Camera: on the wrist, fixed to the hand. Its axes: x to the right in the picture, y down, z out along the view.
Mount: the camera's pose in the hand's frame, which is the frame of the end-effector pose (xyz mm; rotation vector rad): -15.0 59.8 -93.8 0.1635 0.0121 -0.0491
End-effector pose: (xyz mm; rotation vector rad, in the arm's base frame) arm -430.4 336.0 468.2 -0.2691 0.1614 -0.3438
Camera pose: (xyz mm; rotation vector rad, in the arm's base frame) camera -444.6 373.7 363.4 -0.1096 0.1379 -0.4051
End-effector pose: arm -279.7 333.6 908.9 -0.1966 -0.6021 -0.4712
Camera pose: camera -215.2 362.3 821.7 -0.0235 -0.6316 -0.4679
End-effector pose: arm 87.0 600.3 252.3 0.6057 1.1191 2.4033
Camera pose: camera 37.0 500.4 241.7 0.6090 1.3295 2.2922
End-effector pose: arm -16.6 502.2 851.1 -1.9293 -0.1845 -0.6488
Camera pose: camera -38.3 395.3 824.6 -1.7681 -0.2699 -0.6574
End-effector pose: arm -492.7 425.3 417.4 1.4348 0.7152 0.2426
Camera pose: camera -543.1 502.5 481.5 1.5697 0.7937 0.1575
